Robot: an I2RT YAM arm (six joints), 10 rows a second.
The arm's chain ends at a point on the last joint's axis. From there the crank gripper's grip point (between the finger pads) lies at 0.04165 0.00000 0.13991 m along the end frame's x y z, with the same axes.
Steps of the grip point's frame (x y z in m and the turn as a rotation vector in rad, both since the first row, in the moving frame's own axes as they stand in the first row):
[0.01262 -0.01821 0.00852 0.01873 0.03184 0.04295]
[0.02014 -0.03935 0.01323 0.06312 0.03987 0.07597]
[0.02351 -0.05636 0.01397 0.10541 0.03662 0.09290]
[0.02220 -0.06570 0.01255 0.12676 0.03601 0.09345]
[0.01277 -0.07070 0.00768 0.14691 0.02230 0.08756]
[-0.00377 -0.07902 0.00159 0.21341 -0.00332 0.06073]
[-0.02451 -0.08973 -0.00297 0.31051 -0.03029 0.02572]
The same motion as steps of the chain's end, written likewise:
[0.00817 -0.01749 0.00992 0.01873 0.03184 0.04295]
[0.01439 -0.03396 0.01518 0.06312 0.03987 0.07597]
[0.01793 -0.04584 0.01616 0.10541 0.03662 0.09290]
[0.01657 -0.05225 0.01501 0.12676 0.03601 0.09345]
[0.00894 -0.05408 0.00988 0.14691 0.02230 0.08756]
[-0.00414 -0.05189 0.00436 0.21341 -0.00332 0.06073]
[-0.02086 -0.04780 0.00238 0.31051 -0.03029 0.02572]

